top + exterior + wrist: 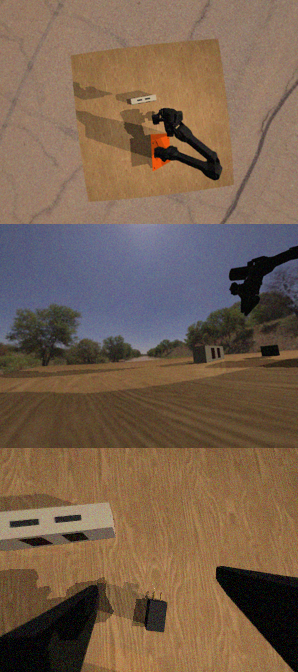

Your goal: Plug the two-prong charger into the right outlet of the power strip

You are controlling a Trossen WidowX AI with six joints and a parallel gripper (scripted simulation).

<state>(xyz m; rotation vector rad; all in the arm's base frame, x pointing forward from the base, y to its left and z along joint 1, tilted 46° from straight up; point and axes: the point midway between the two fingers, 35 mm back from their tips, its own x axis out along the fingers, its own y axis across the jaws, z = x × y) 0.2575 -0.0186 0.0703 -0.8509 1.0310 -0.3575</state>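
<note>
My gripper tip is 17 cm above the two-prong charger, 4 cm past it and 3 cm to the left of it.
</note>
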